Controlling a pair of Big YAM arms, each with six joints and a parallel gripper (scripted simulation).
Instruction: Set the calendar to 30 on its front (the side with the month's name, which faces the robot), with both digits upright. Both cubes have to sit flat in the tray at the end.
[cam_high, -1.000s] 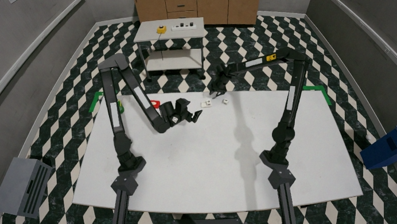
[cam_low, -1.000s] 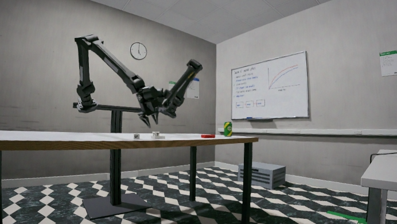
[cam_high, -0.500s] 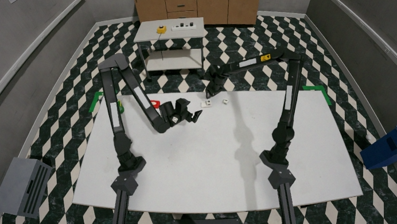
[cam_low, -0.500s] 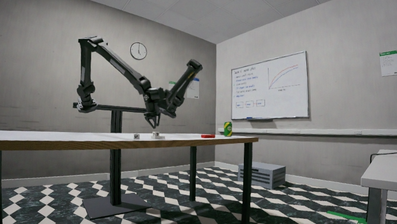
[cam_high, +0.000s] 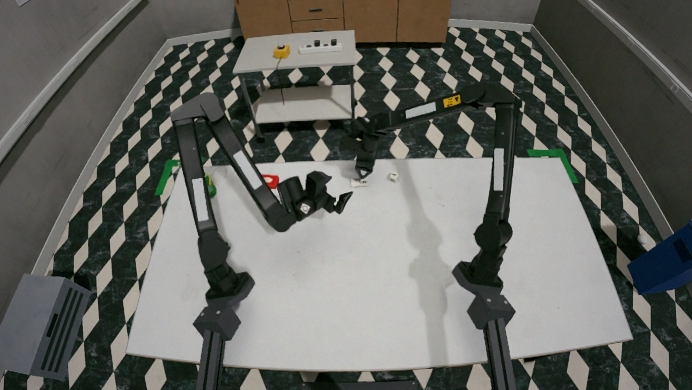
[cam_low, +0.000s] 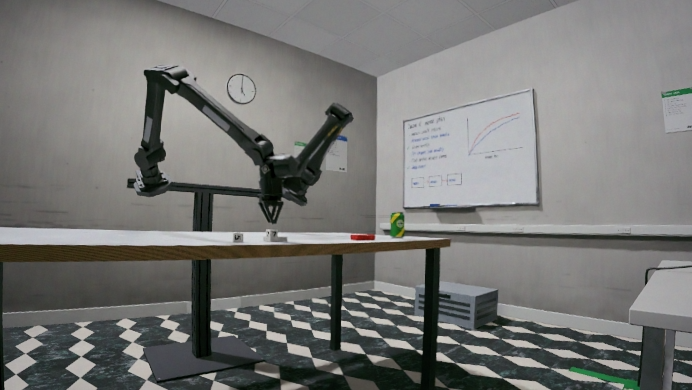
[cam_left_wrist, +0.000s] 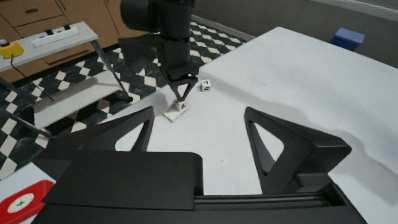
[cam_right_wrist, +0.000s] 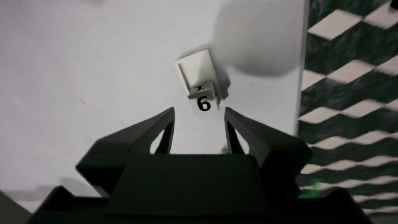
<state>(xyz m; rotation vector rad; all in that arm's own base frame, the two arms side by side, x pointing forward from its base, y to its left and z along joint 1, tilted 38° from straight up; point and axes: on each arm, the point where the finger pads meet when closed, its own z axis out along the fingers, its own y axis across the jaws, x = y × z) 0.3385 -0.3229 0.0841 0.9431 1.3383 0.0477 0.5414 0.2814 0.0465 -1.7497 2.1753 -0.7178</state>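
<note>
The flat white tray is 60 mm below my right hand and 20 mm to the left of it. Also, from my right hand: flat red object (400 mm to the left, 50 mm below, 40 mm ahead).
</note>
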